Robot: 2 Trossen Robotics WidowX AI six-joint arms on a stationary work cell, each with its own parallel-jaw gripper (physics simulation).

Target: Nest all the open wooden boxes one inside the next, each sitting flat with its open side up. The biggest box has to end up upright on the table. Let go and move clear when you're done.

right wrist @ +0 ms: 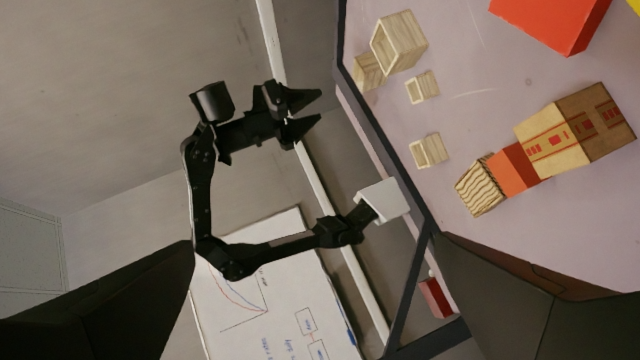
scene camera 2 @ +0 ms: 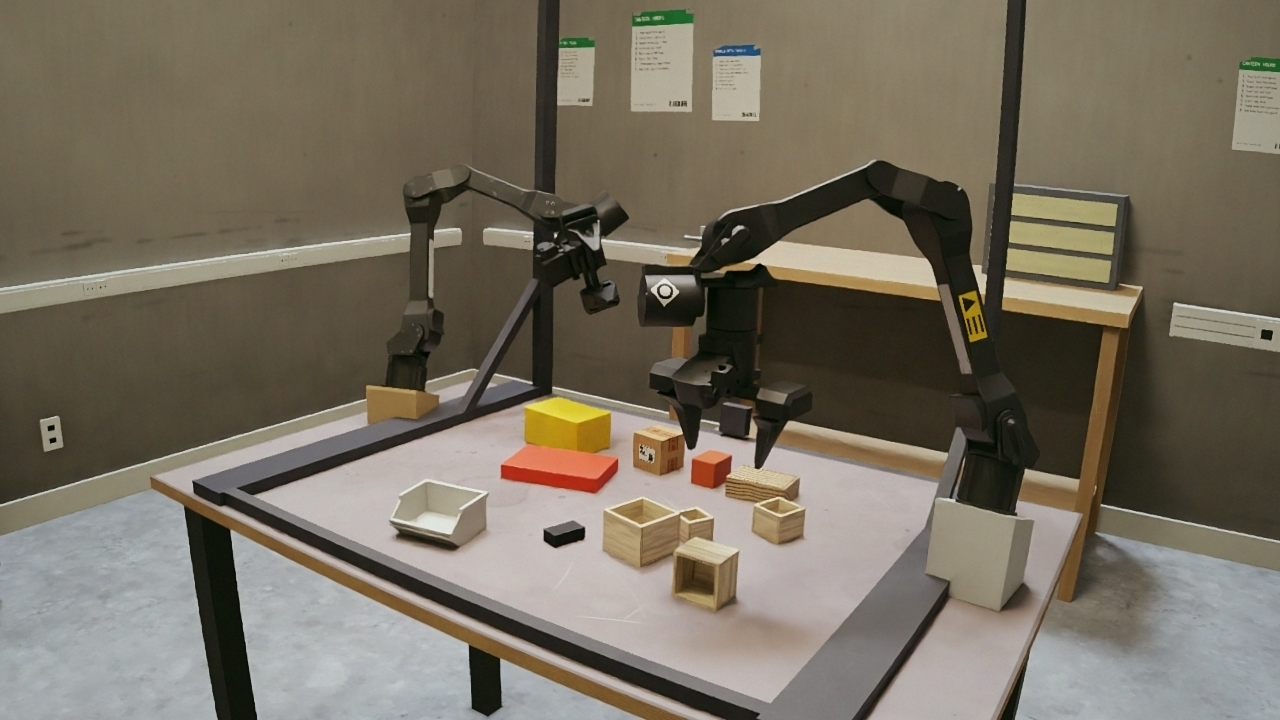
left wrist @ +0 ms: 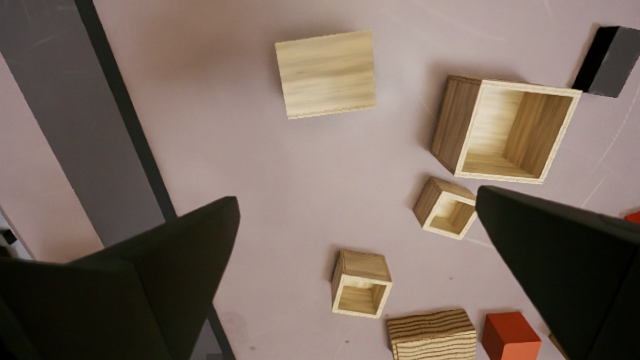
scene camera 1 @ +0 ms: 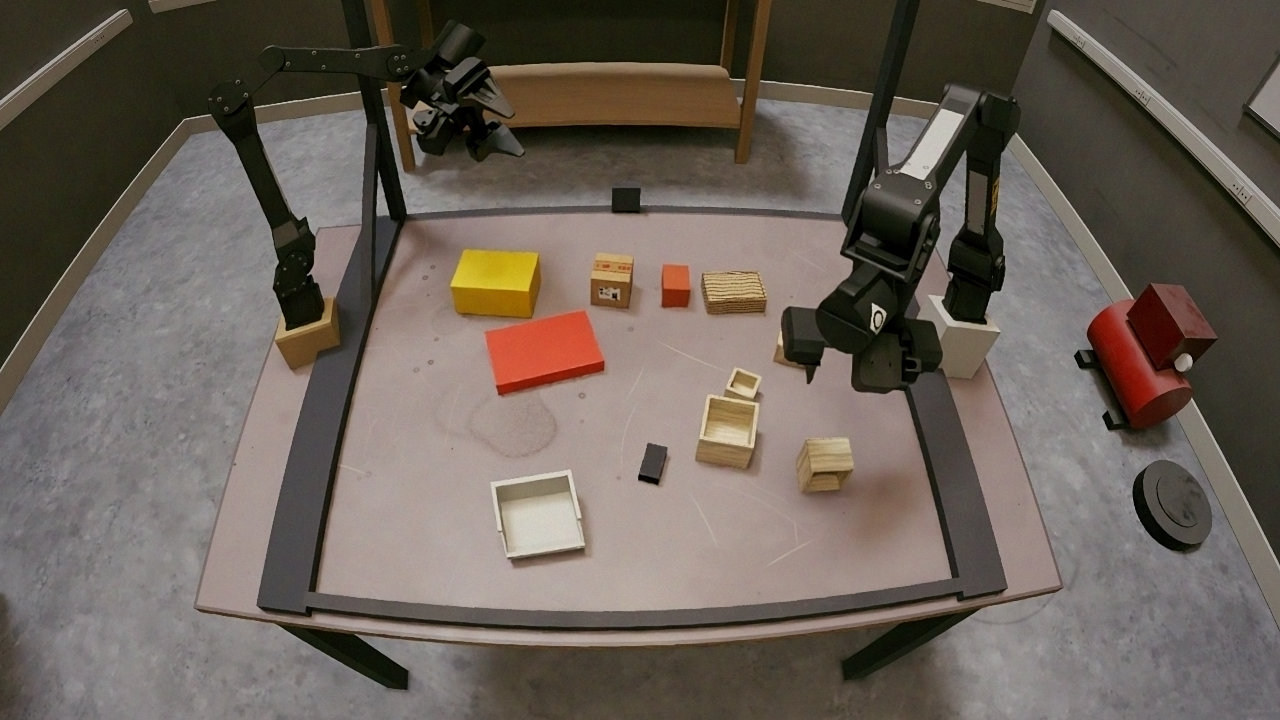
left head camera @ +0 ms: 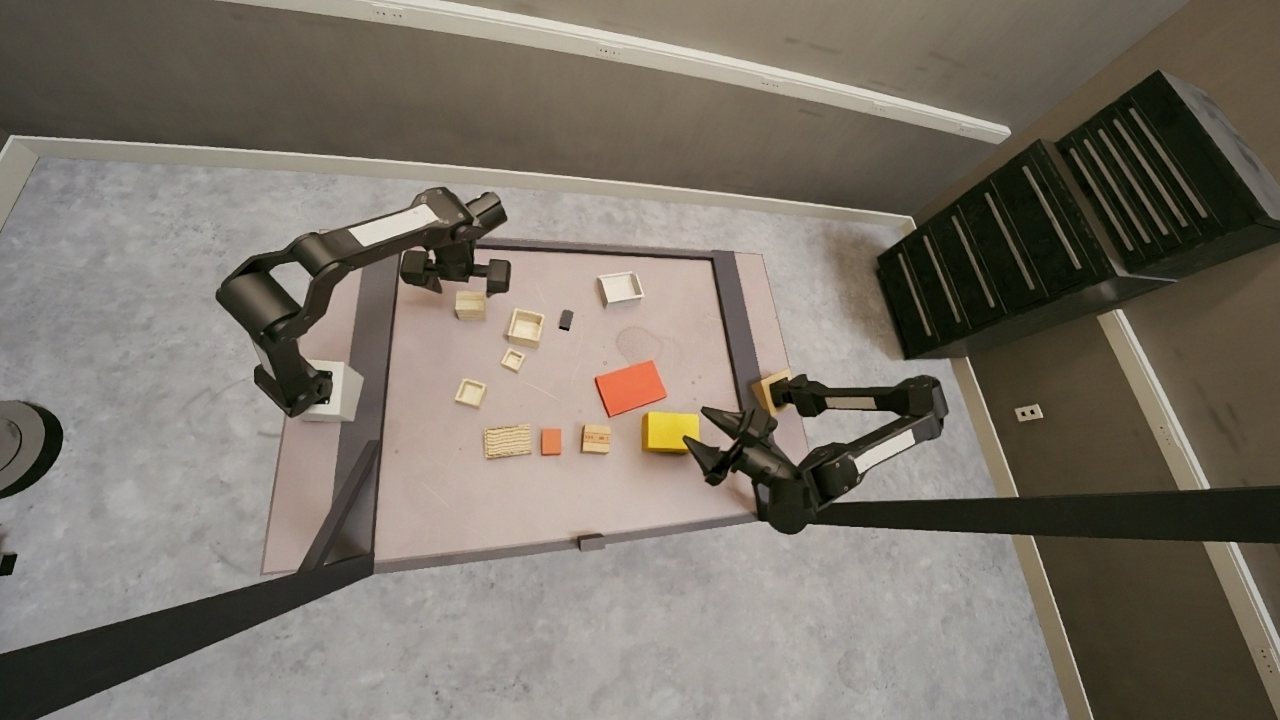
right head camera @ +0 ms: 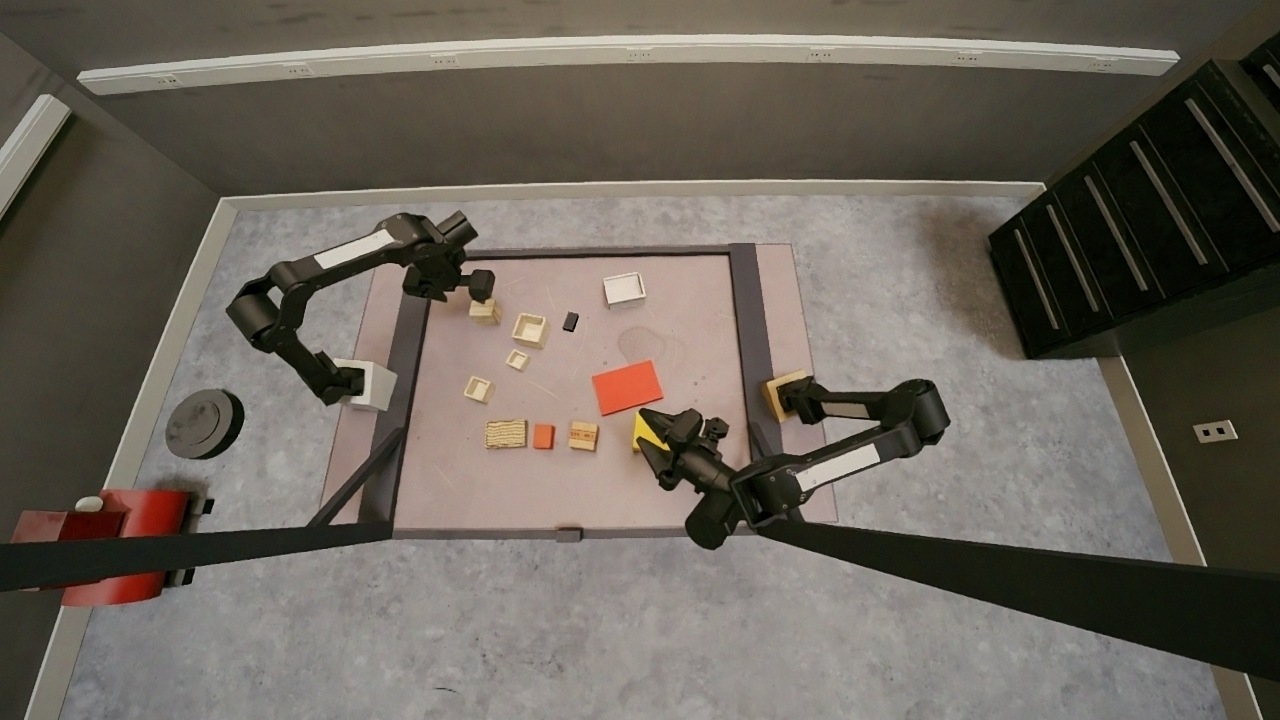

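The biggest open wooden box stands upright. A second box lies on its side, its opening facing scene camera 2. The smallest box stands open side up close beside the biggest. Another small box stands open side up, partly hidden in scene camera 1. My left gripper is open and empty, above the table near the tipped box. My right gripper is open and empty, raised near the yellow block.
A white bin and a black block lie near the biggest box. A red slab, a yellow block, a cardboard box, an orange block and a striped wooden block lie farther back in scene camera 1.
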